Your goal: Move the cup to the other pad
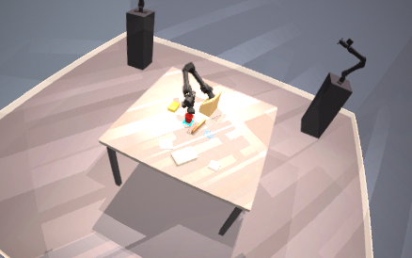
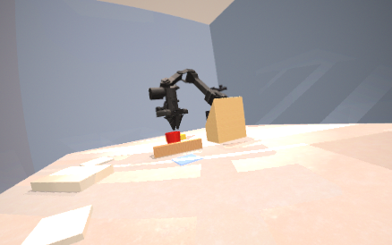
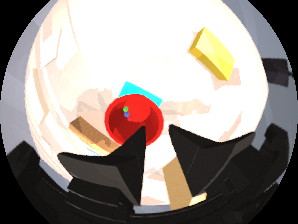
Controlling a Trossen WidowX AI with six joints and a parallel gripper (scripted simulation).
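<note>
The red cup lies 40 mm below my gripper tip, 30 mm ahead of it and 10 mm to the left of it. Also, from my gripper tip: cyan pad (90 mm below, 30 mm ahead, 10 mm to the left); thin wooden bar (120 mm to the left, 70 mm below, 50 mm ahead).
</note>
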